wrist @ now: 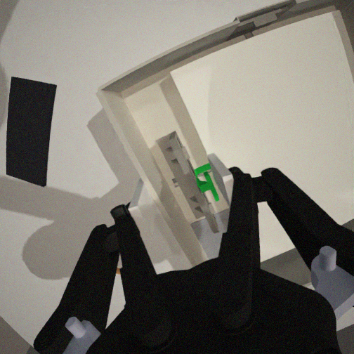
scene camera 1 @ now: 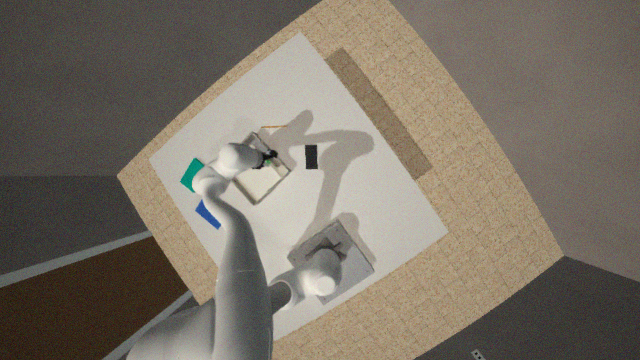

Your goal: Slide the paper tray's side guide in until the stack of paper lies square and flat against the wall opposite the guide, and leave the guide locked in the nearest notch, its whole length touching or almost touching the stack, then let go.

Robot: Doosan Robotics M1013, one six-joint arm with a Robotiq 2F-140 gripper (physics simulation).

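Places are measured from the arm's base along level axes (x right, y ahead, z up), in metres.
Pixels of known places: gripper, fingertip midpoint: (scene camera 1: 272, 160); arm's base, link origin: (scene camera 1: 325, 257).
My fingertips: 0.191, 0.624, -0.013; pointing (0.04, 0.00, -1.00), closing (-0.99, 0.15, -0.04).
Ahead of a thing's pixels: the offset from my fingertips to its top centre, as dx, dy, dz. "spot": to the spot under its first point.
The paper tray @[spot: -0.118, -0.109, -0.018] (scene camera 1: 273, 187) (wrist: 131, 135) is off-white. A white stack of paper @[-0.141, +0.044, -0.023] (scene camera 1: 257, 181) (wrist: 275, 100) lies in it, with a strip of tray floor between its near long edge and the tray's left wall in the wrist view. The side guide (wrist: 186, 182), a narrow grey piece with a green latch @[spot: -0.020, +0.015, +0.006] (scene camera 1: 268, 161) (wrist: 207, 181), stands in that strip beside the stack. Whether it touches the stack is unclear. My gripper (scene camera 1: 265, 158) (wrist: 180, 178) is partly open and empty: one finger is outside the tray's wall, the other on the latch side of the guide. Finger contact cannot be told.
A black rectangle @[spot: +0.172, -0.147, -0.057] (scene camera 1: 311, 157) (wrist: 31, 131) lies beside the tray. An orange stick @[+0.150, +0.163, -0.059] (scene camera 1: 274, 126) lies behind it. A green block @[-0.465, +0.359, -0.048] (scene camera 1: 192, 175) and a blue block @[-0.555, +0.100, -0.058] (scene camera 1: 207, 215) are at the left. A grey plate (scene camera 1: 357, 260) with a second arm-like shape over it is lower right.
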